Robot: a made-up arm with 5 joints.
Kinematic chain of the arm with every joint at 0, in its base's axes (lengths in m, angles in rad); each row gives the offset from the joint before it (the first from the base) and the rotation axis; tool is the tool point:
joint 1: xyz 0 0 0.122 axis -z
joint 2: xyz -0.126 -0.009 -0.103 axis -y
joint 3: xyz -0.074 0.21 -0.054 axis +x
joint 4: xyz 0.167 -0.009 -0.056 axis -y
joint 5: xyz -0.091 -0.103 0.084 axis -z
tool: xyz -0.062 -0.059 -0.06
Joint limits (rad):
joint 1: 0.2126..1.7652
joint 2: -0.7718..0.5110
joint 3: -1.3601..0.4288
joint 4: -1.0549..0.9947
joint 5: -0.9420..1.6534
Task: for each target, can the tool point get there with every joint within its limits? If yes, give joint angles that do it. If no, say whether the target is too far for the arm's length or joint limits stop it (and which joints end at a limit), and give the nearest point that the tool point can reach.
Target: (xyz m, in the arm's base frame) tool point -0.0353 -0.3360 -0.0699
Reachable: no: joint limits stop it (at a limit: joint 1, joint 2, joint 4) | nearest point -0.0794 -0.0196 -0.0655 | short by 0.320 m
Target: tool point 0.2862 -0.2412 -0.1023
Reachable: no: joint limits stop it (at a limit: joint 1, joint 2, joint 3, joint 4, joint 5) | nearest point 0.2281 -0.0220 -0.1778 | short by 0.239 m
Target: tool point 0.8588 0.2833 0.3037
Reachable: no: too far | nearest point 0.2987 0.0985 0.1229 | short by 0.617 m
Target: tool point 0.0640 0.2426 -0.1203
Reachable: yes | joints 1.5270 -0.2794 -0.1272 0.5412 0.7683
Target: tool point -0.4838 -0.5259 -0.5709
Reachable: no: too far | nearest point -0.1932 0.0450 -0.1618 | short by 0.760 m
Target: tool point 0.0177 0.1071 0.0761
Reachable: yes | joints 1.3160 -0.5475 -0.6623 -0.2618 -0.5888
